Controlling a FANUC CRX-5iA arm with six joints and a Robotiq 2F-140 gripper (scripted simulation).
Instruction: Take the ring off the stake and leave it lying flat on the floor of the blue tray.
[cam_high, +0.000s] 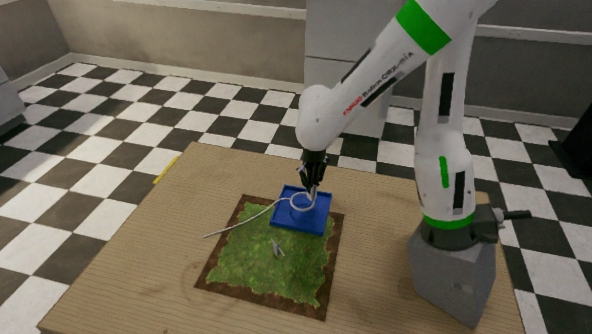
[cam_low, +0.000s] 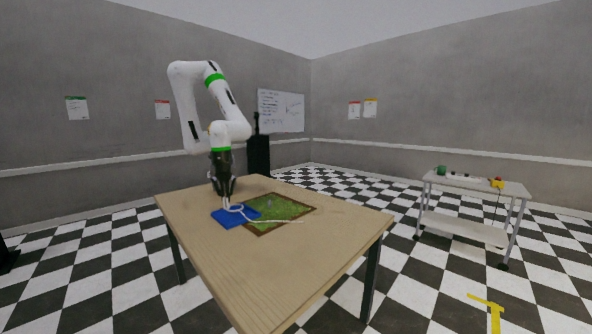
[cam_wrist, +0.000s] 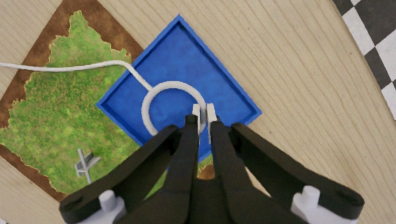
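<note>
Now: the blue tray 30 mm ahead of my hand, 30 mm to the left of it and 70 mm below it. Also, from my hand: white stake 80 mm ahead, 230 mm to the left, 60 mm below; green grass mat 90 mm ahead, 200 mm to the left, 90 mm below.
</note>
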